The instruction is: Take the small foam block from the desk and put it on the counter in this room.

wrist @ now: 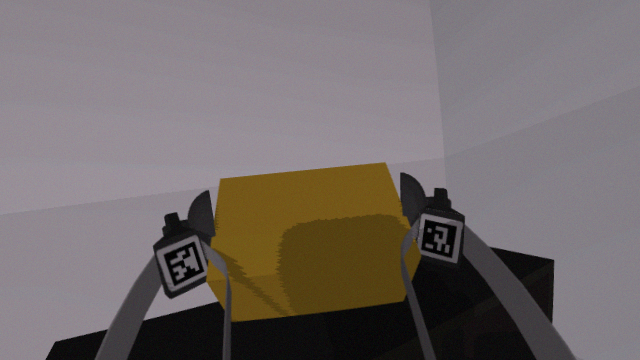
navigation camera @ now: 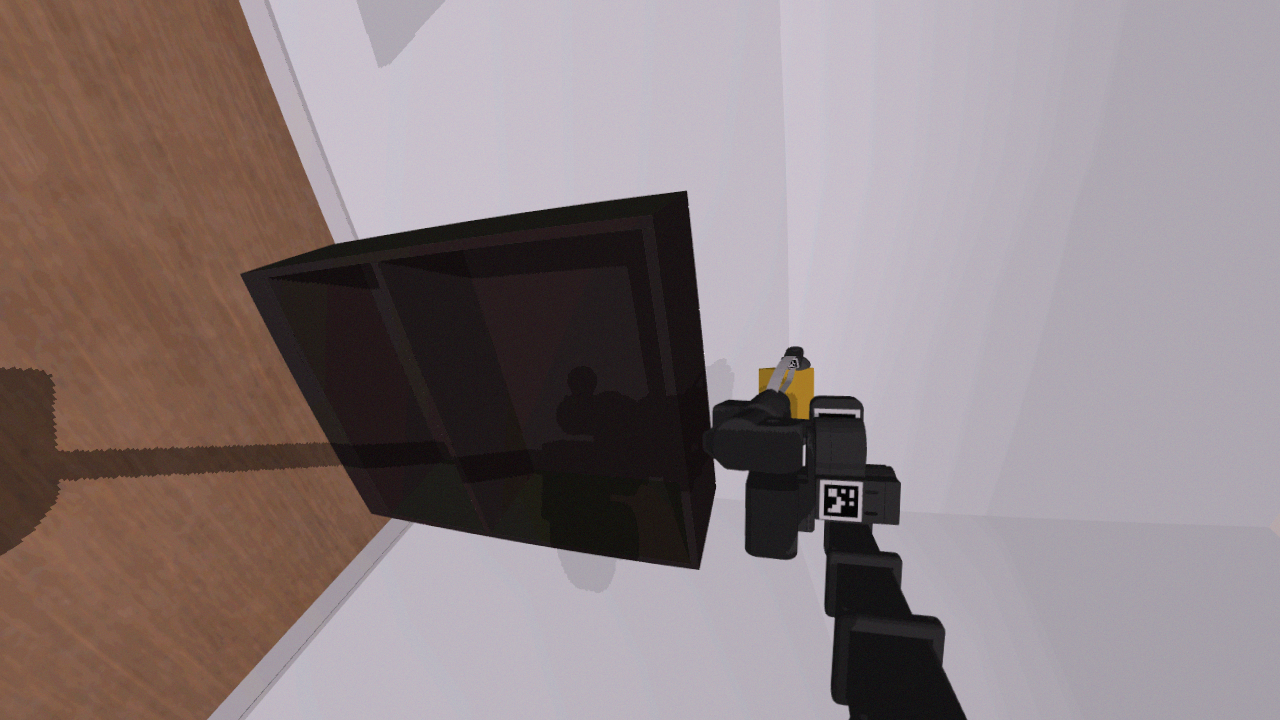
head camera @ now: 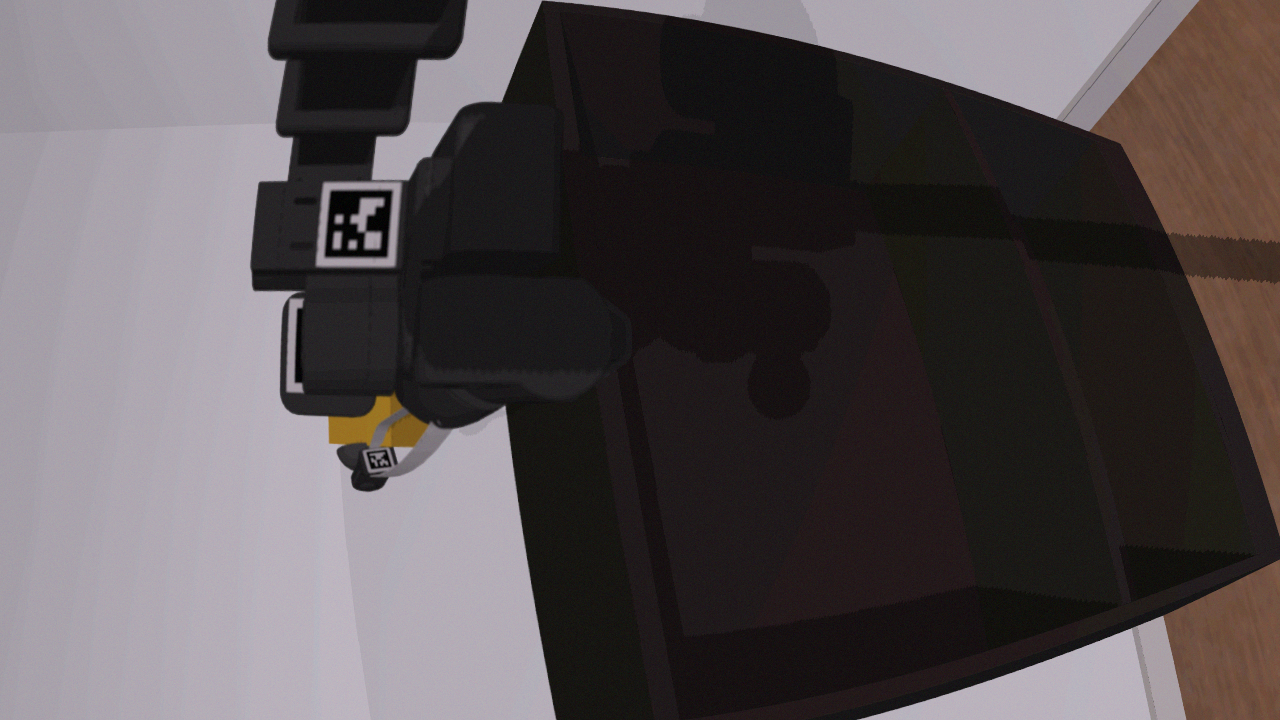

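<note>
The small foam block [head camera: 353, 425] [navigation camera: 799, 394] [wrist: 310, 235] is yellow. My gripper [head camera: 362, 461] [navigation camera: 794, 360] [wrist: 307, 207] is shut on it, with one fingertip at each side of the block in the wrist view. The wrist hides part of the block in the head and navigation views. A dark, open-fronted piece of furniture [head camera: 572, 555] [navigation camera: 682, 313] [wrist: 320, 340] stands close by. The block is held up beside its upper edge, with a gap between them in the navigation view. I cannot tell whether this piece is the counter. No desk can be made out.
Pale walls [head camera: 179, 537] [navigation camera: 1029, 268] [wrist: 200, 75] meet in a corner behind the furniture. Brown wooden floor [head camera: 1226, 116] [navigation camera: 116, 223] lies in front of it. The extended arm [head camera: 344, 94] [navigation camera: 872, 582] reaches in toward the corner. Shadows of the arm fall across the furniture's front.
</note>
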